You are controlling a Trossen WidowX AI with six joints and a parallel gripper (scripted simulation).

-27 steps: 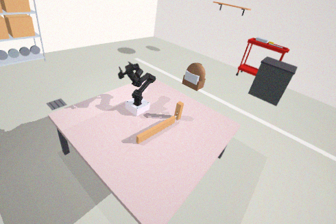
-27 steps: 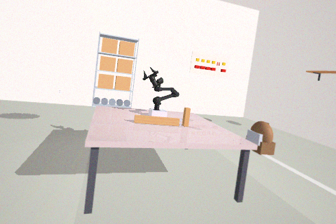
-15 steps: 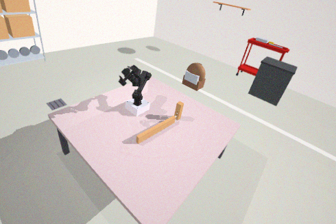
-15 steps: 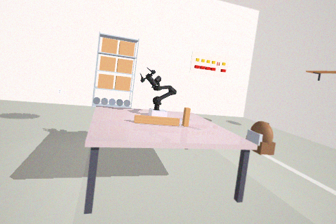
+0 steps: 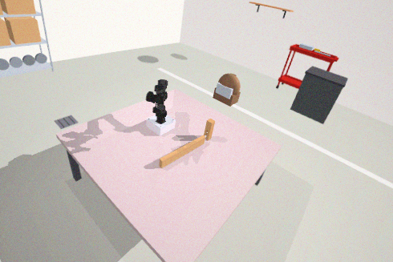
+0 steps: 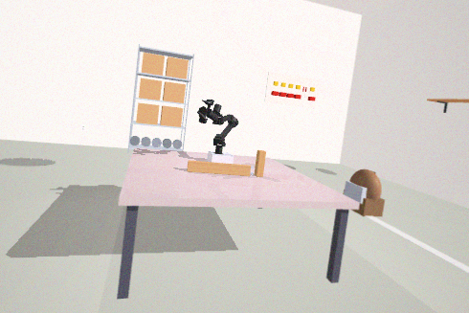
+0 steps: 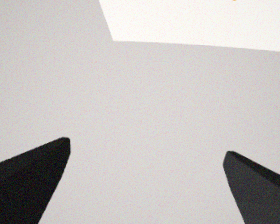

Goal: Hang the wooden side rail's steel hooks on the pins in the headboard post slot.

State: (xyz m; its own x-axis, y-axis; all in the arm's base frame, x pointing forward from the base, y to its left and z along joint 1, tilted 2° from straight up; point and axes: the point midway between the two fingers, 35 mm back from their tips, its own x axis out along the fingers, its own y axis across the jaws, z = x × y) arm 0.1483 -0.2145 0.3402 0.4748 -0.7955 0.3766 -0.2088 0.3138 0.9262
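The wooden headboard post is 210 mm ahead of my gripper tip, 420 mm to the left of it and 350 mm below it.
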